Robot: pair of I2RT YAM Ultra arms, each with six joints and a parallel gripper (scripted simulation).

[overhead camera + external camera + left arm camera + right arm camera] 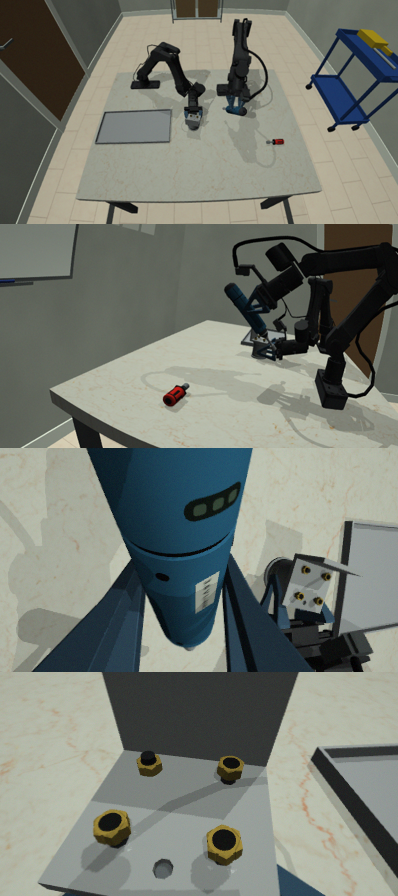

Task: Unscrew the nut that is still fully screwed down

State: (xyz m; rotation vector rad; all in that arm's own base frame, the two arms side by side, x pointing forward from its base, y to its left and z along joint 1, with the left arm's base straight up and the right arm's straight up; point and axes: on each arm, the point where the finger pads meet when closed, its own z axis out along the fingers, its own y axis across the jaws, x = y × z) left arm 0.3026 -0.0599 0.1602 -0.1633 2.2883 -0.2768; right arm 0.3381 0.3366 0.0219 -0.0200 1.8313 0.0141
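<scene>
My right gripper is now 10 mm below the joint module. The rest, counted from my right hand: grey bracket (50 mm above); red-handled hand driver (70 mm ahead, 450 mm to the left, 10 mm below); shallow grey tray (40 mm ahead, 340 mm to the right, 20 mm below).
</scene>
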